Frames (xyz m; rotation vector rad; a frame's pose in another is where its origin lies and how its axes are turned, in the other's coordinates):
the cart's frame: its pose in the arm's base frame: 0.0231 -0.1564 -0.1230 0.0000 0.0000 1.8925
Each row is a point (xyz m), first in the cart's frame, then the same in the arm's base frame.
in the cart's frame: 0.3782 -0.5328 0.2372
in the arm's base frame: 0.4090 0.3709 0.1142
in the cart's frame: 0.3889 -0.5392 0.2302
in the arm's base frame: 0.4117 0.3830 0.1072
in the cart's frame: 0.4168 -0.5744 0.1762
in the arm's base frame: 0.4362 0.4206 0.0532
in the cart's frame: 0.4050 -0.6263 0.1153
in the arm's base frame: 0.4892 0.4258 -0.0077
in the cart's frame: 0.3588 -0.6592 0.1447
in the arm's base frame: 0.5350 0.3924 0.0217
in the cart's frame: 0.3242 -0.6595 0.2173
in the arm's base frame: 0.5463 0.3597 0.0943
